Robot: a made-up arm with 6 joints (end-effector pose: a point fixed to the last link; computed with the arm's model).
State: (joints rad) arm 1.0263 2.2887 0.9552 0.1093 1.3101 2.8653
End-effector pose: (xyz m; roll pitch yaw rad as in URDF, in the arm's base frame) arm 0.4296 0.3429 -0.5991 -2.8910 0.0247 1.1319
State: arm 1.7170 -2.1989 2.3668 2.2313 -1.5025 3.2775
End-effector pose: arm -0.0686 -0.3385 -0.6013 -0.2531 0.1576 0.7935
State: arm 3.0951 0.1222 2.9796 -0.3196 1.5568 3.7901
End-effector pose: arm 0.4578 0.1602 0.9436 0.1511 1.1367 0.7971
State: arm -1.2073 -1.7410 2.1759 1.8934 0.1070 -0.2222
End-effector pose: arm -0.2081 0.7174 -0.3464 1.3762 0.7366 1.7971
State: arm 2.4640 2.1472 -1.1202 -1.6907 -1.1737 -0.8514
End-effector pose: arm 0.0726 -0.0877 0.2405 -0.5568 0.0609 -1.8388
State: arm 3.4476 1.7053 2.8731 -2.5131 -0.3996 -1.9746
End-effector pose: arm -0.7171 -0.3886 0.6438 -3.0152 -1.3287 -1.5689
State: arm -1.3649 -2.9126 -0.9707 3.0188 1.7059 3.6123
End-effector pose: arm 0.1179 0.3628 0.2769 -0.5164 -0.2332 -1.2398
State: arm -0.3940 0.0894 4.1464 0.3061 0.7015 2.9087
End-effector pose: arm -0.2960 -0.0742 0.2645 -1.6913 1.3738 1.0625
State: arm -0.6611 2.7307 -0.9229 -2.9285 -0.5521 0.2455
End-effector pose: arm -0.0933 0.3091 0.1062 -0.4310 0.0297 2.3693
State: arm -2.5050 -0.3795 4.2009 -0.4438 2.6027 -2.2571
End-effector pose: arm 0.1659 0.3372 0.1689 2.1648 -0.9105 -2.8725
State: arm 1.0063 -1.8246 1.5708 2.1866 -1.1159 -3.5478
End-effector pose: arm -0.6082 -0.7543 -0.1618 -1.1900 0.6593 -0.9470
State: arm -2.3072 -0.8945 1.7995 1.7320 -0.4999 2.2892
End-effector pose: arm 0.6644 0.6873 0.6210 -1.0779 -0.3157 1.3554
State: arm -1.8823 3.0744 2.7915 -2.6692 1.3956 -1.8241
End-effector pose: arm -0.0020 -0.5611 -0.4733 3.1145 1.0988 2.6590
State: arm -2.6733 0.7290 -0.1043 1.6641 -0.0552 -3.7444
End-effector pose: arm -0.7359 -0.3922 0.3345 2.0204 0.8265 -2.7545
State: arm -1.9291 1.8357 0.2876 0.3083 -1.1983 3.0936
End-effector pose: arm -0.3599 -0.4423 -0.4250 0.0554 0.3941 1.5236
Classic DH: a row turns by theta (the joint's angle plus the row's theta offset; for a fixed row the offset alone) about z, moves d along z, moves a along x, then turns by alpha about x. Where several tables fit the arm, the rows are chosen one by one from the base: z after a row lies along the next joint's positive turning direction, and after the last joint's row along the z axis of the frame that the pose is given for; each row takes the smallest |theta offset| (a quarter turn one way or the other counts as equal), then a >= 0, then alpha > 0; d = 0 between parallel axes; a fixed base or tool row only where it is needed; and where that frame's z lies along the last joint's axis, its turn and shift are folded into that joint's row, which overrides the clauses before.
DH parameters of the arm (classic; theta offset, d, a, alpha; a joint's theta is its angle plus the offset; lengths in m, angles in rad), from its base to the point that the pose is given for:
joint 1: 0 0.249 0 -1.5708
joint 2: -1.5708 0 0.487 3.1416
joint 3: 0 0 0 -1.5708
joint 4: 0 -0.548 0 1.5708
joint 5: 0 0.191 0 -1.5708
joint 6: 1.5708 0 0 1.5708
tool (fixed): -1.5708 0 0 0

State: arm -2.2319 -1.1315 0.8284 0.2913 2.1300 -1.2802
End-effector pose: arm 0.2850 0.6644 0.9423 -2.0435 0.9254 0.4930
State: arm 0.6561 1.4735 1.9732 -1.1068 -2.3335 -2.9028
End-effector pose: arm 0.8822 0.5713 0.4090 -1.9049 0.6624 2.8364
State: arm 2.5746 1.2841 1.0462 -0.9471 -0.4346 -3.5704
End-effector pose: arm -0.7525 0.6114 0.1069 -1.6269 0.4698 2.9680
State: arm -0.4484 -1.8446 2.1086 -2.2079 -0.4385 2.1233
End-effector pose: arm -0.8135 0.5175 -0.1745 2.7020 0.9802 2.0335
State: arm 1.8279 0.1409 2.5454 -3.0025 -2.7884 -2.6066
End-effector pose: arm -0.1017 -0.3572 1.1191 -0.3133 1.0850 1.9308
